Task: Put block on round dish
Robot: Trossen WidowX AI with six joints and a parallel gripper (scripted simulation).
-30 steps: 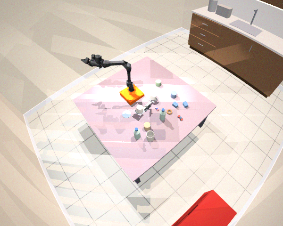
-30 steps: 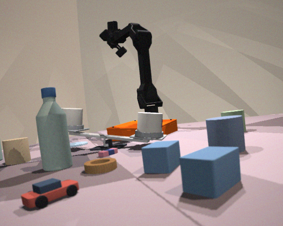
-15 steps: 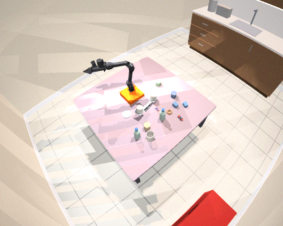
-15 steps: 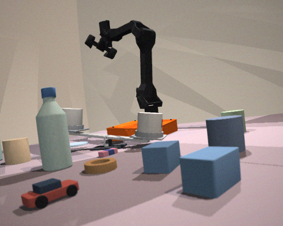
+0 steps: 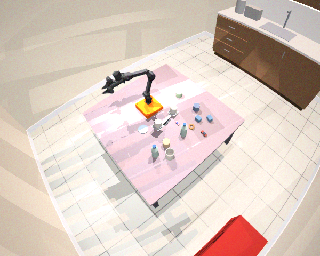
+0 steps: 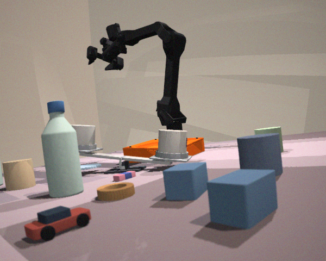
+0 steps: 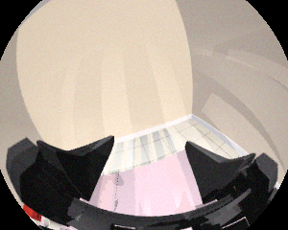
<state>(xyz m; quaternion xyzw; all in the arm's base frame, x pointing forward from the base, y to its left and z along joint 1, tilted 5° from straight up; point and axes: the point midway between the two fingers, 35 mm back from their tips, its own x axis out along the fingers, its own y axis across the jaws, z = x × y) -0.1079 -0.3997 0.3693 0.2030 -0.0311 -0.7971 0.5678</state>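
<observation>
Right now my gripper tip is 54 cm to the right of the white cup, 38 cm above it and 36 cm short of it. Also, from my gripper tip: tan cylinder: 57 cm ahead, 41 cm below, 21 cm to the left; whitish cup: 42 cm ahead, 33 cm below, 25 cm to the left; round pale blue dish: 44 cm below, 31 cm ahead, 16 cm to the left.
</observation>
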